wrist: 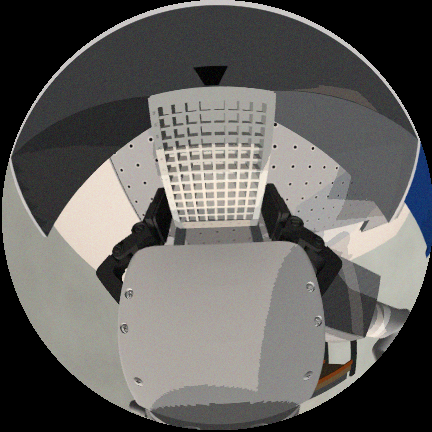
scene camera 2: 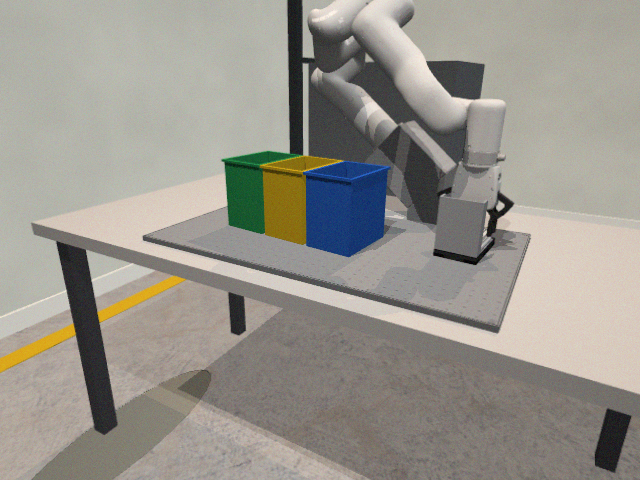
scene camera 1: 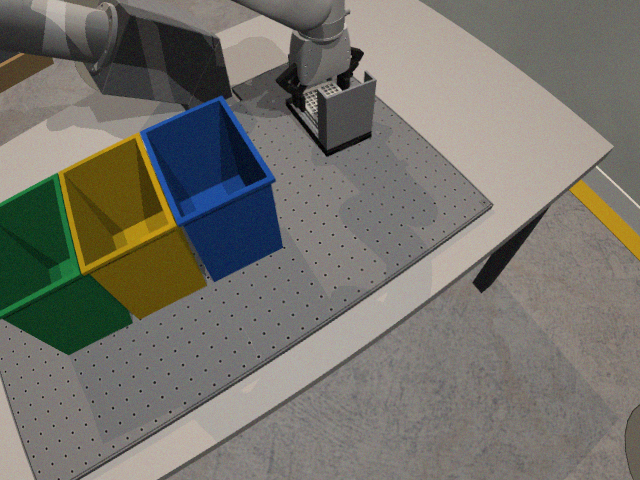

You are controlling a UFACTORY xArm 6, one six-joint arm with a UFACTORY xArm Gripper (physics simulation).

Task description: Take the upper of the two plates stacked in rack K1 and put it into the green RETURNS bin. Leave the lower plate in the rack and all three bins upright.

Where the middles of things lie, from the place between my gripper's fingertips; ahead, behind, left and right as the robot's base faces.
Now: the blue bin (scene camera 1: 218, 187) 27 cm to the right of my hand, 11 cm ahead of it and 5 cm above it. From my hand the other things lie so: green returns bin (scene camera 1: 54, 302) 53 cm to the right, 8 cm ahead, 5 cm above; then yellow bin (scene camera 1: 125, 235) 40 cm to the right, 9 cm ahead, 5 cm above.
